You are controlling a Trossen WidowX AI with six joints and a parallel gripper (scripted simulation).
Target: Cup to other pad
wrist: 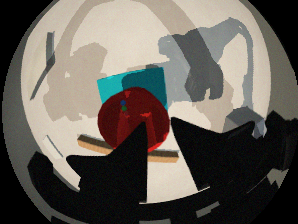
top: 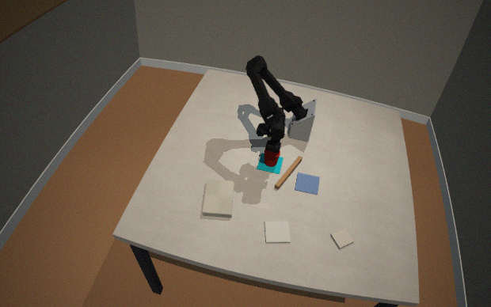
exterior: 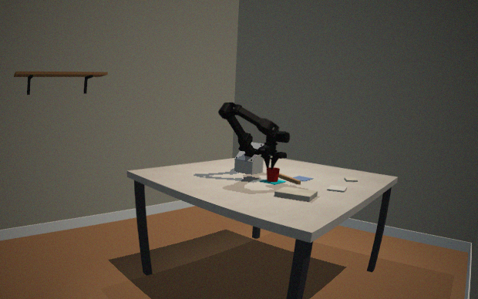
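Right now the red cup is 30 mm below my gripper tip and 30 mm ahead of it. The rest, counted from my gripper tip: cyan pad (80 mm below, 30 mm ahead); pale flat block (310 mm ahead, 160 mm to the right, 60 mm below); wooden bar (100 mm to the left, 70 mm below, 60 mm ahead).
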